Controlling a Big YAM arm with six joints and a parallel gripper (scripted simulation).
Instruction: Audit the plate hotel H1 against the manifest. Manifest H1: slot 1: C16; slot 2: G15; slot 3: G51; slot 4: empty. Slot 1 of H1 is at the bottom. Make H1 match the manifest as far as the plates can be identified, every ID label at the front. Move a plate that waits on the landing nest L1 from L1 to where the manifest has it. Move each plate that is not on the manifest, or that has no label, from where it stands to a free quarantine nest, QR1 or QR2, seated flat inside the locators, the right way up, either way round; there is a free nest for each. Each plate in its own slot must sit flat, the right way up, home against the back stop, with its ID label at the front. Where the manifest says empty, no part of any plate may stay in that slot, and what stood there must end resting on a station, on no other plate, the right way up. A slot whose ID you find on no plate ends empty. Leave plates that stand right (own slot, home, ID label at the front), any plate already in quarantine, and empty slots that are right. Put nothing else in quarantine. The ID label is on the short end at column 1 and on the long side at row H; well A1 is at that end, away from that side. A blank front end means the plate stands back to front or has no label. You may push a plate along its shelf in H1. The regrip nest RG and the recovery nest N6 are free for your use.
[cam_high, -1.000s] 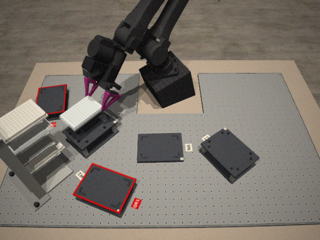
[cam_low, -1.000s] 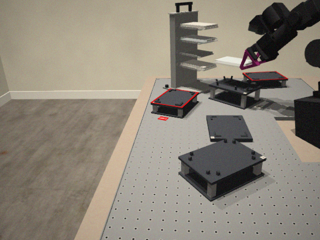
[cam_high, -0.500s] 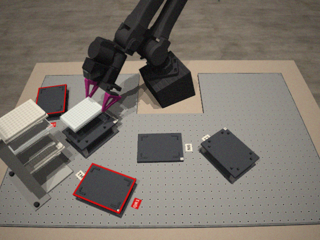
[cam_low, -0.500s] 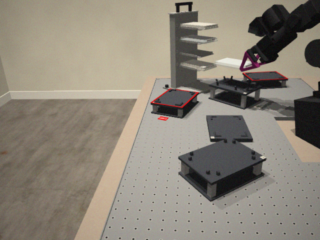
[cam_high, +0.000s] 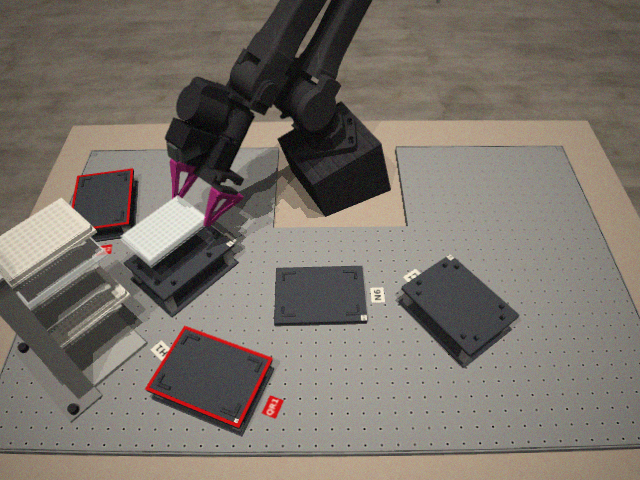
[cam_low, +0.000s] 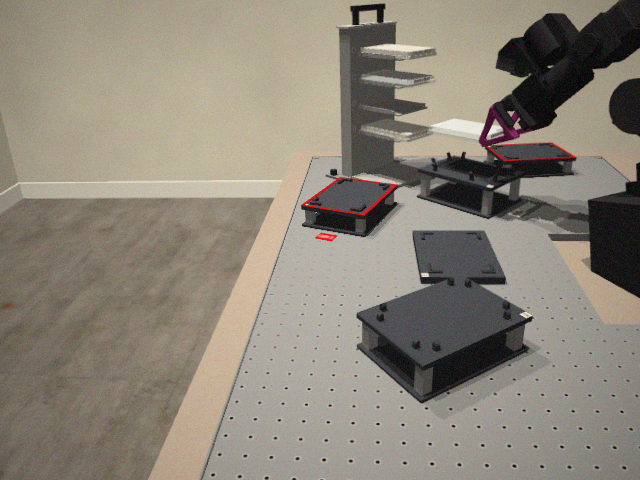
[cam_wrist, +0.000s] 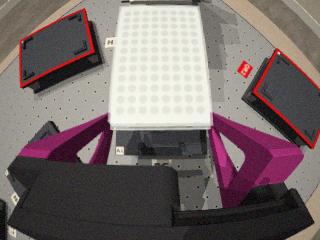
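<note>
The regrip nest is 80 mm below my hand, 40 mm ahead of it and 30 mm to the right of it. Round my hand: flat nest N6: 220 mm to the left, 130 mm below, 100 mm ahead; plate labelled G51: 170 mm ahead, 160 mm to the right, 80 mm above; quarantine nest QR2: 230 mm to the right, 130 mm behind, 100 mm below.
</note>
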